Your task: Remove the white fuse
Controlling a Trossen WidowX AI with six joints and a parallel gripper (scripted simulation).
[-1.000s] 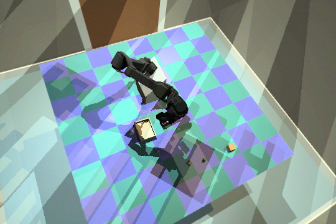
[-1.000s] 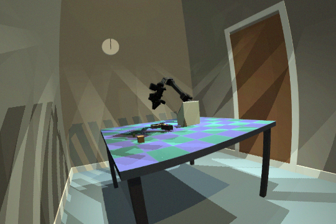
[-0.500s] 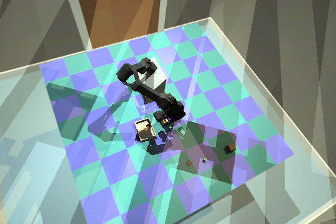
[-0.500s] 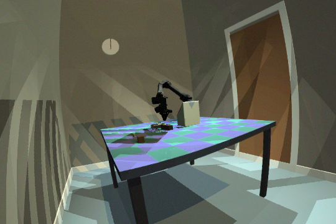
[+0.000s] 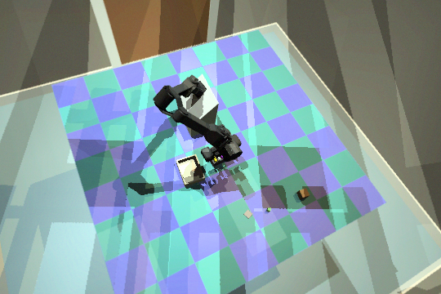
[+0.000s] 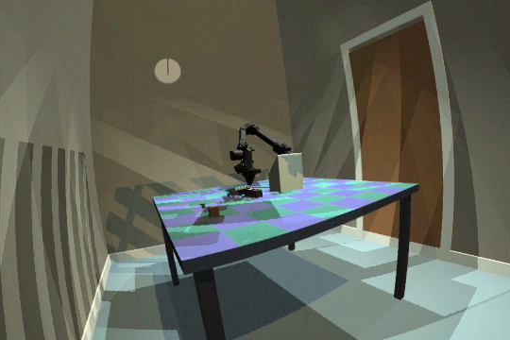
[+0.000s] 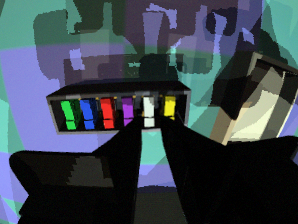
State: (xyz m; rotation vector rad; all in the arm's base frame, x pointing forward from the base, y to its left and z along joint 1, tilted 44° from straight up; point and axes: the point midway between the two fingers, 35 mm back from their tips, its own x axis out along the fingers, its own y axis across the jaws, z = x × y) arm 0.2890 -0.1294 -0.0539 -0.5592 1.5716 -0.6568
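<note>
Now: the white fuse 40 mm below my gripper tip. From my gripper tip the other things lie so: cream tray (20 mm behind, 150 mm to the right, 60 mm below); green piece (330 mm ahead, 70 mm to the left, 50 mm below).
</note>
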